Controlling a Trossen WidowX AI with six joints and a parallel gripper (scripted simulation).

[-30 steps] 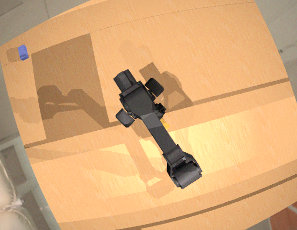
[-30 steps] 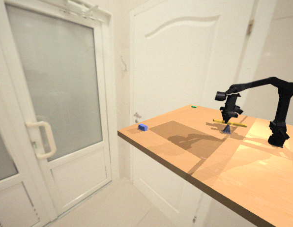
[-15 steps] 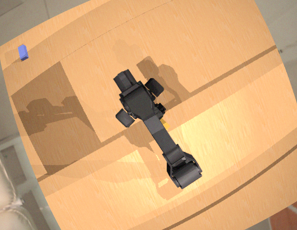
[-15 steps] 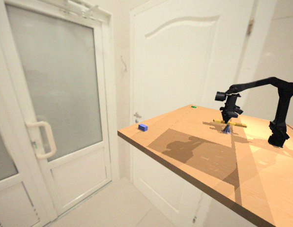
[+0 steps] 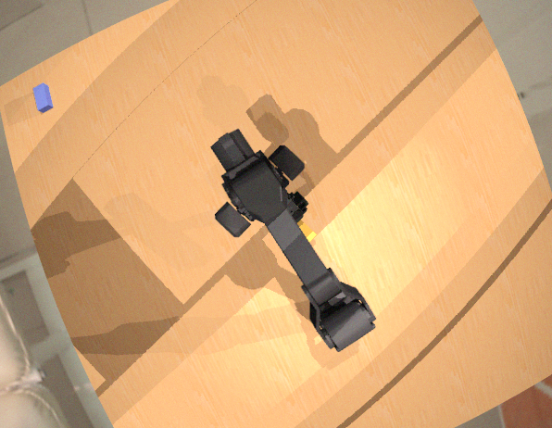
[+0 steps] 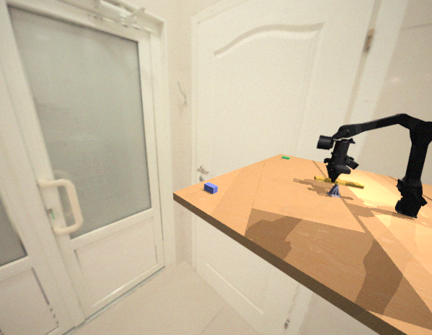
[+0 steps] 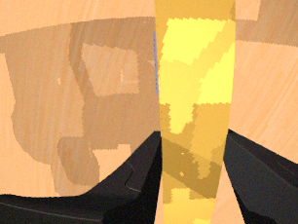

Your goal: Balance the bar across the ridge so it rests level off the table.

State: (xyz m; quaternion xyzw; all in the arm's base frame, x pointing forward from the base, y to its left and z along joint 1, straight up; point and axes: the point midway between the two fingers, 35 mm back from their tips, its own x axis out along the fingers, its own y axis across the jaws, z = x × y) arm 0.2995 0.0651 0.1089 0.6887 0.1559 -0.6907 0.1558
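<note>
The yellow bar lies 3 cm behind my gripper tip and 1 cm to the right of it. The rest, counted from my gripper tip: pale violet ridge block 3 cm behind, 1 cm to the right, 1 cm below; blue block 44 cm ahead, 43 cm to the left, 6 cm below; small green block 44 cm ahead, 57 cm to the right, 7 cm below.
</note>
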